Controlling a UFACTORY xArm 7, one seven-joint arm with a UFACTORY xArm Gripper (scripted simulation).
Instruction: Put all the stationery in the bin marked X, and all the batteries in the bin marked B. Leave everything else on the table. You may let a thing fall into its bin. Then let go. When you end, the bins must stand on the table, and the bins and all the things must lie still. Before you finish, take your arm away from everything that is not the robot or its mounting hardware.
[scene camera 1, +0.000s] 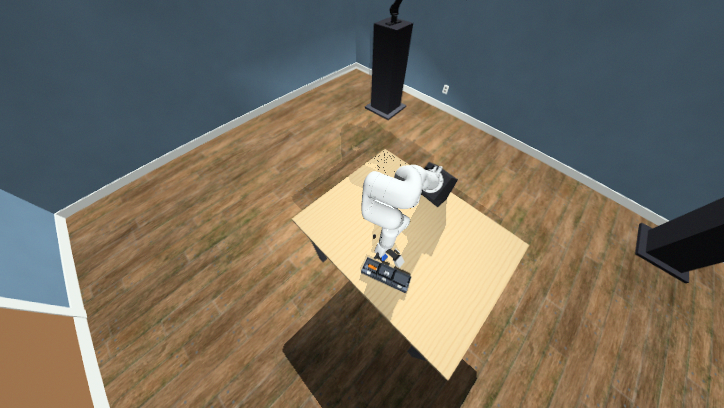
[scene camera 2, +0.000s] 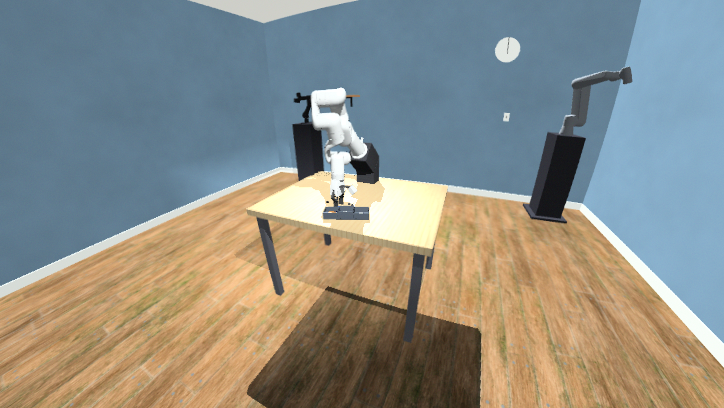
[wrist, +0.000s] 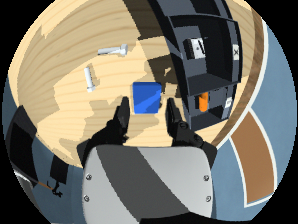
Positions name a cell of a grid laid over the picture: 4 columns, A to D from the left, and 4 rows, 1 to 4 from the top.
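There is my gripper (wrist: B2), which I can see. I also see a blue block (wrist: B2), and a dark double bin (scene camera 1: C3) is part of the scene as well.
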